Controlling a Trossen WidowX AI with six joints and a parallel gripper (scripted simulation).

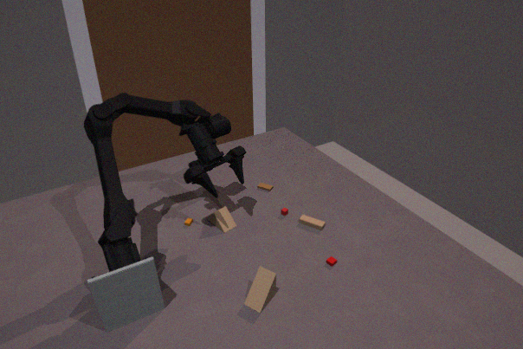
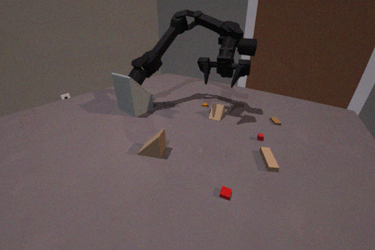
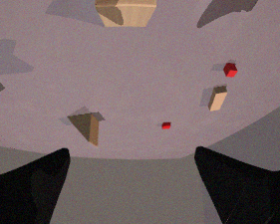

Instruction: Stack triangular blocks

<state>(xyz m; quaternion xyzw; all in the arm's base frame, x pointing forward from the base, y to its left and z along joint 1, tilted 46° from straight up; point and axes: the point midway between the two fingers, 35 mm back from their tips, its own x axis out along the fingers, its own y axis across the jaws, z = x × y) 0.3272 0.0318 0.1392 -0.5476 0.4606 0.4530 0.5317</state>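
Right now the small orange block is 14 cm below my gripper tip, 11 cm to the left of it and 9 cm behind it. Also, from my gripper tip: small tan tile 21 cm ahead, 14 cm below, 12 cm to the left; flat tan plank 20 cm ahead, 13 cm below, 12 cm to the right.
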